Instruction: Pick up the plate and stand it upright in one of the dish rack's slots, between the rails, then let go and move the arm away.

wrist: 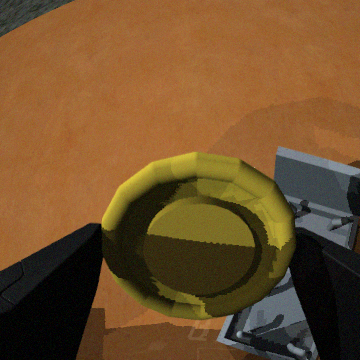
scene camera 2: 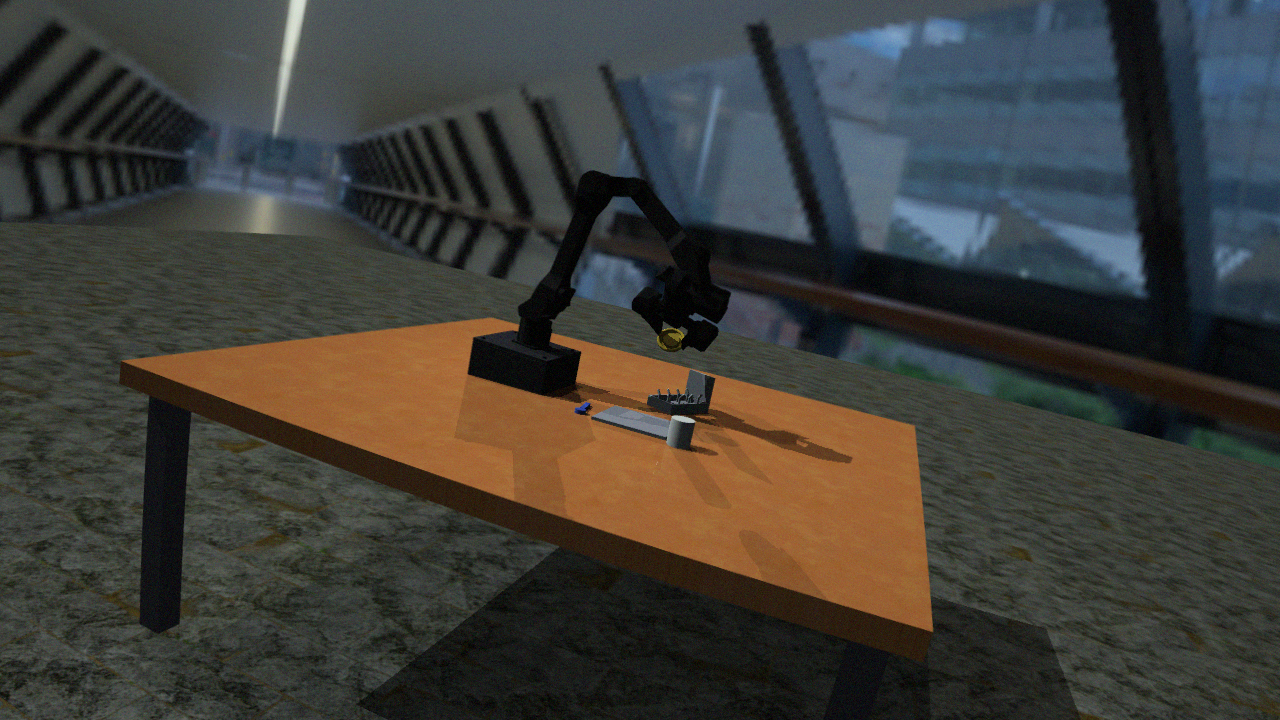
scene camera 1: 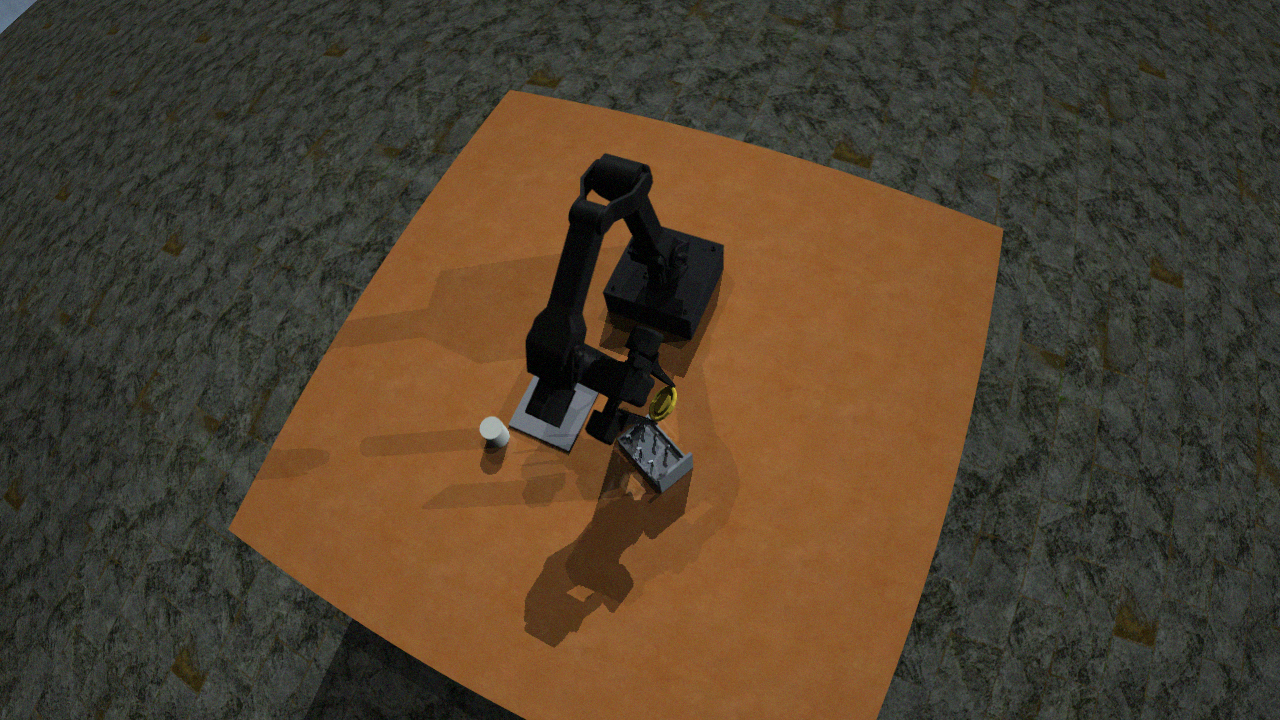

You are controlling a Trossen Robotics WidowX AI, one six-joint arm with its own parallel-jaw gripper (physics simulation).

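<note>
The yellow round plate is held by opposite sides of its rim between the two black fingers of my gripper. The gripper is shut on it. In scene camera 1 the plate looks steeply tilted. It hangs above the table, apart from the dish rack. The grey dish rack has small pegs and a tall end panel, and stands on the table below the gripper. In the wrist view it lies at the right, partly hidden by the plate and the right finger.
A flat grey board lies beside the rack. A white cylinder stands near the board's edge. A small blue object lies by the board's other end. The black arm base stands on the orange table.
</note>
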